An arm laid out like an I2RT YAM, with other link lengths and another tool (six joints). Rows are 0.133 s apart.
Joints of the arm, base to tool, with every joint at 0 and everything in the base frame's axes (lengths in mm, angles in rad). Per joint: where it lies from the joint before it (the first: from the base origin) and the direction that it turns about. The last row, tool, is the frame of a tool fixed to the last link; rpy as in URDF.
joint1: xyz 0 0 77.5 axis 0 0 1
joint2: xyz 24 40.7 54.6 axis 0 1 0
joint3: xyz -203.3 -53 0 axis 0 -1 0
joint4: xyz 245 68.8 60 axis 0 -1 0
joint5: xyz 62.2 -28.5 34 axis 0 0 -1
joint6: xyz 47.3 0 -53.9 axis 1 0 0
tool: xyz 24 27 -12 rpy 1.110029 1.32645 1.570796
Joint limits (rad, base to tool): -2.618..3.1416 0..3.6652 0..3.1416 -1.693..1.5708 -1.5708..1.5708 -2.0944..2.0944
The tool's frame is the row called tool.
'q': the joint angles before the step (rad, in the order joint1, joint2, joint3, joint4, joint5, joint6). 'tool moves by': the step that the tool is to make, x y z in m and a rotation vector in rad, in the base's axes. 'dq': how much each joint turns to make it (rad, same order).
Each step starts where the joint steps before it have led.
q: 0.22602, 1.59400, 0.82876, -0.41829, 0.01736, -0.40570
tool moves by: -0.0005, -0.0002, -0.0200, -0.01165, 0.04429, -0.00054
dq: 0.00010, 0.08684, 0.00029, 0.04077, 0.00156, 0.00009
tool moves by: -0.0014, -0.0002, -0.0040, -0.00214, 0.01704, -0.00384
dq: 0.00000, 0.01709, -0.00018, 0.00011, -0.00038, 0.00420
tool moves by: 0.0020, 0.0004, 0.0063, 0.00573, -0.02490, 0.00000
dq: -0.00023, -0.02707, -0.00014, -0.00137, -0.00008, -0.00022
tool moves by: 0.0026, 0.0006, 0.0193, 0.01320, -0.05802, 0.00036
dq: 0.00004, -0.08242, 0.00026, -0.02318, 0.00000, -0.00035
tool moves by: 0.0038, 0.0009, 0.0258, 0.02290, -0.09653, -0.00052
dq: -0.00008, -0.10872, -0.00041, -0.00912, -0.00043, 0.00071
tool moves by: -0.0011, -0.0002, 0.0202, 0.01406, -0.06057, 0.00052
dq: 0.00013, -0.08668, 0.00042, -0.02491, -0.00032, -0.00026
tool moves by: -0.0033, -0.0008, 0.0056, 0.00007, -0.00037, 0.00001
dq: -0.00016, -0.02800, -0.00023, -0.02739, -0.00008, -0.00015
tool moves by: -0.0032, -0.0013, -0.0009, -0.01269, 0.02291, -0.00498
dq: 0.00030, -0.00066, 0.00002, -0.02586, 0.00893, 0.00064
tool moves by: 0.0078, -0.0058, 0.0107, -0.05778, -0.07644, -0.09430
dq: -0.00007, -0.03156, 0.01310, 0.01370, 0.11288, 0.03923
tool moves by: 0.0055, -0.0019, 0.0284, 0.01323, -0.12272, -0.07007
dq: 0.00003, -0.08611, 0.02389, 0.00481, 0.05458, 0.04694
